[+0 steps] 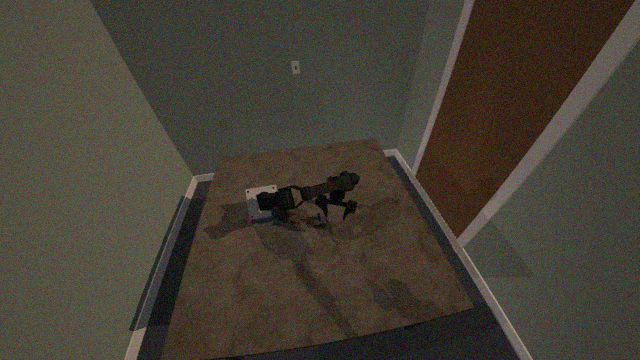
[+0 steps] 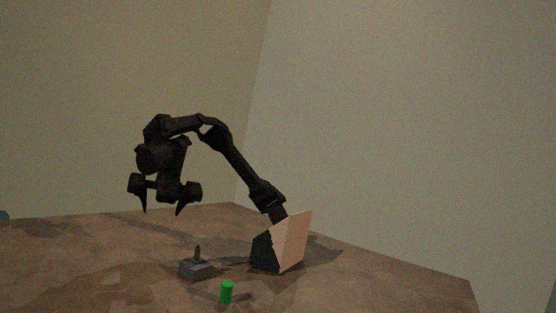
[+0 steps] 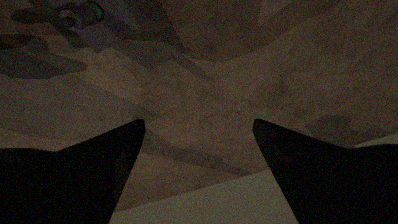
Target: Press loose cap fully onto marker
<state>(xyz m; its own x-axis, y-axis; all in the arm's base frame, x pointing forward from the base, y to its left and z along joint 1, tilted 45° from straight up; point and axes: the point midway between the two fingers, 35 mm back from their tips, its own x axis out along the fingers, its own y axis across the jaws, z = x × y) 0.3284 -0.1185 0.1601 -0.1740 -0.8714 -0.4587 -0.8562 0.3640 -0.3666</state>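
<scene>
My gripper tip is now 3 cm past the green cap, 23 cm to the right of it and 13 cm above it.
</scene>
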